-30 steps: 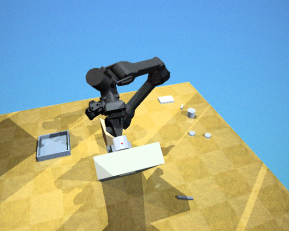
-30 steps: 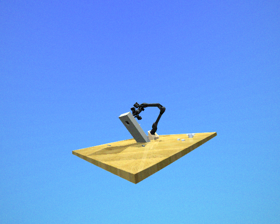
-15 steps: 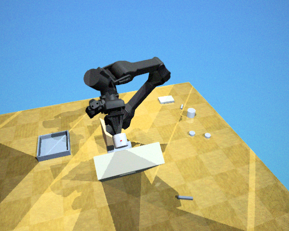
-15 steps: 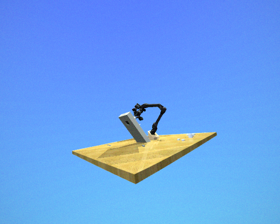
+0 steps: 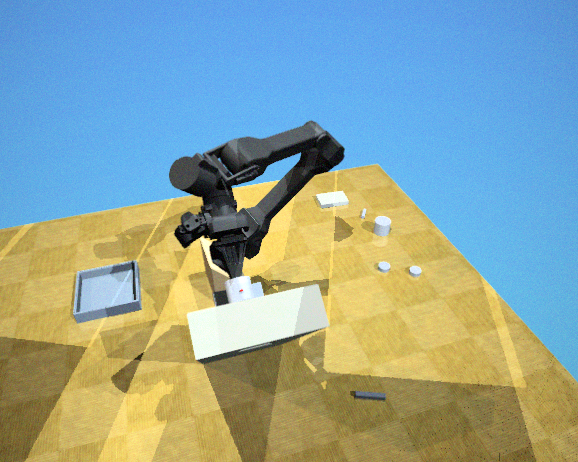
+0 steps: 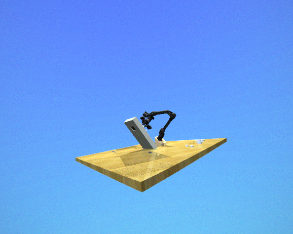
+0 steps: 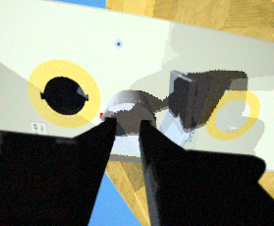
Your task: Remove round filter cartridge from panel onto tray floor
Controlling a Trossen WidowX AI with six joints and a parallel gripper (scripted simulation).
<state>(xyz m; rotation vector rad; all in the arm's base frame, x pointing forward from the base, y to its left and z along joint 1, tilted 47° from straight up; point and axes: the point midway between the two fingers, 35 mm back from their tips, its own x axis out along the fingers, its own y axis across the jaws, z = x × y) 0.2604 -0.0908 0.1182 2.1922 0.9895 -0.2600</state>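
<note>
My gripper tip is 1 cm short of the filter cartridge and 1 cm above it. The rest, counted from my gripper tip: grey bar 11 cm ahead, 23 cm to the left, 25 cm below; pin 48 cm behind, 42 cm to the left, 25 cm below; grey-blue tray 29 cm behind, 31 cm to the right, 25 cm below.
</note>
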